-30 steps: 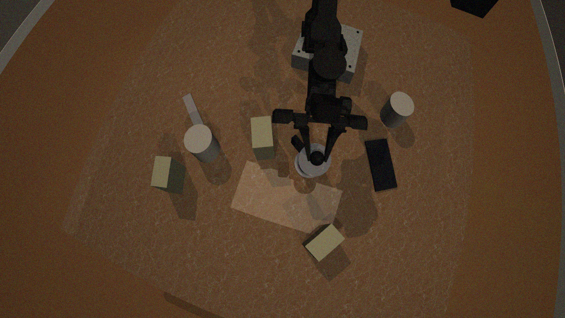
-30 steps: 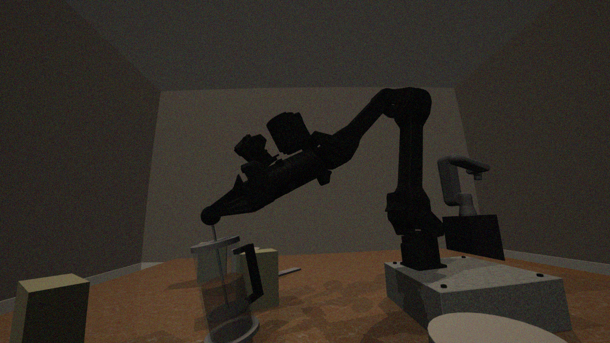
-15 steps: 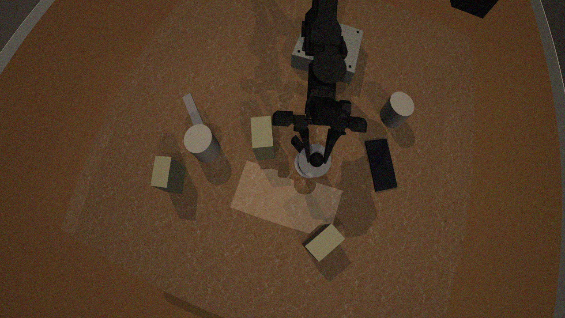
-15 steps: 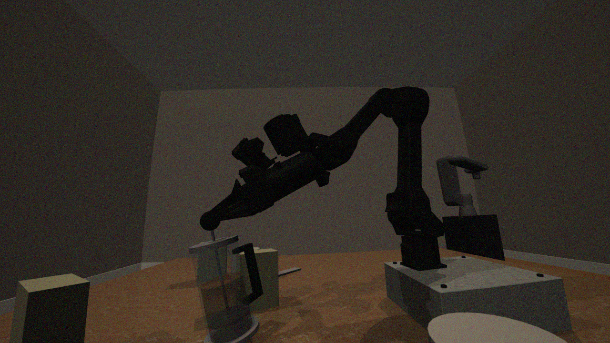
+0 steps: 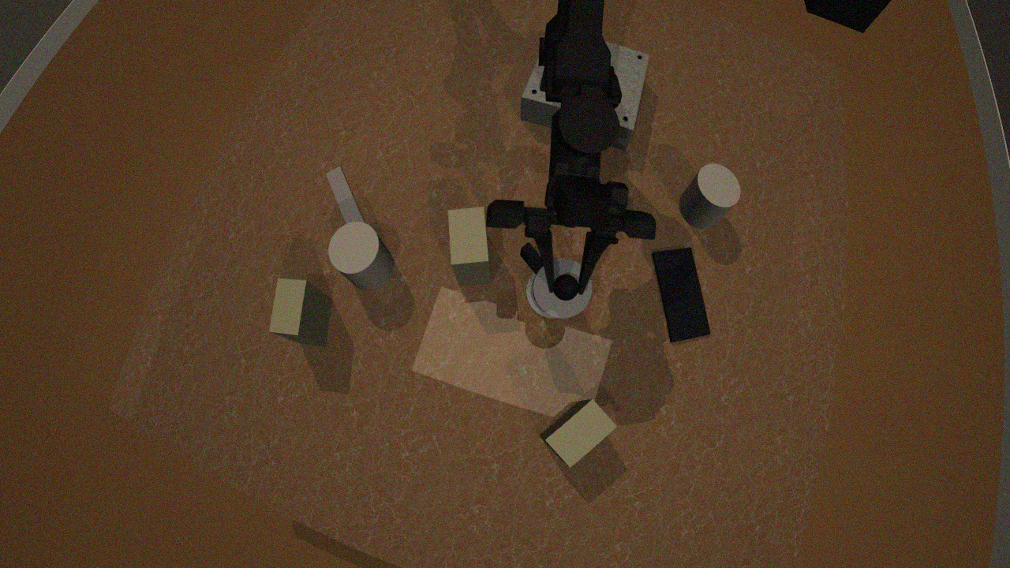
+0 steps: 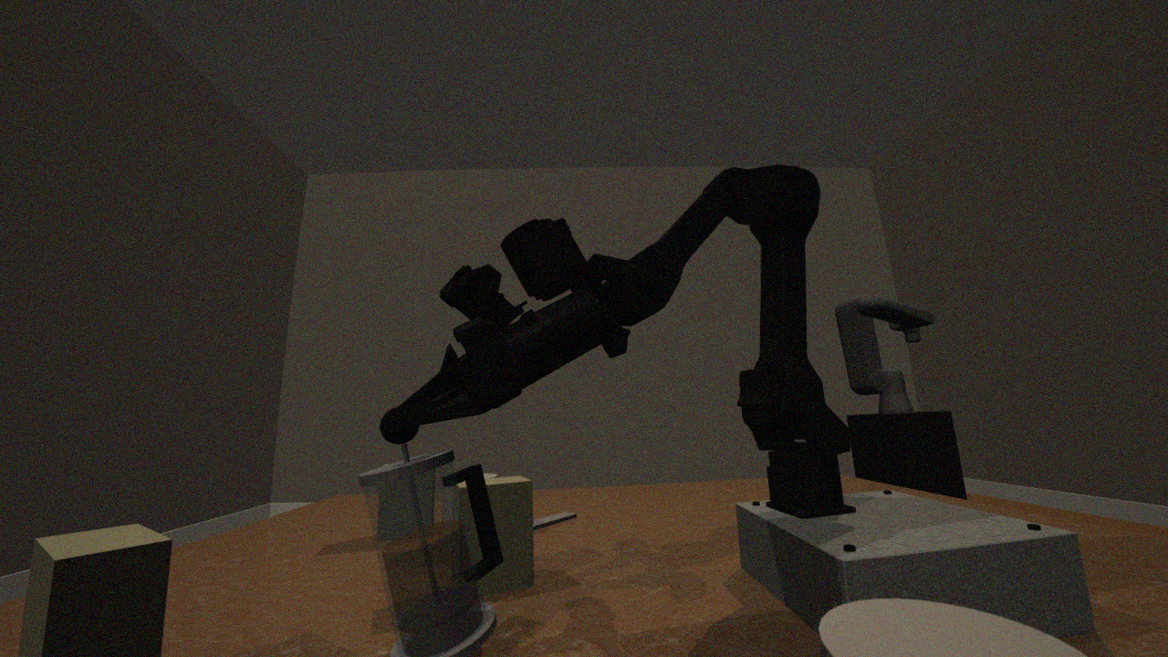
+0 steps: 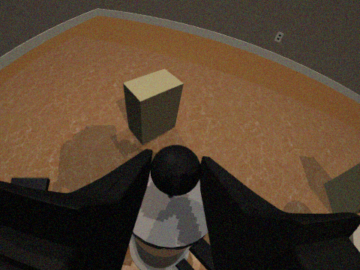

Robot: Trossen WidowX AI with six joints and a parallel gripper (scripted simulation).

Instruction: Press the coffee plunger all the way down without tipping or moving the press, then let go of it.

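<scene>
My gripper tip is now 40 mm past the coffee press, 20 mm to the left of it and 80 mm above it. The rest, counted from my gripper tip: black flat box: 90 mm behind, 200 mm to the left, 170 mm below.
</scene>
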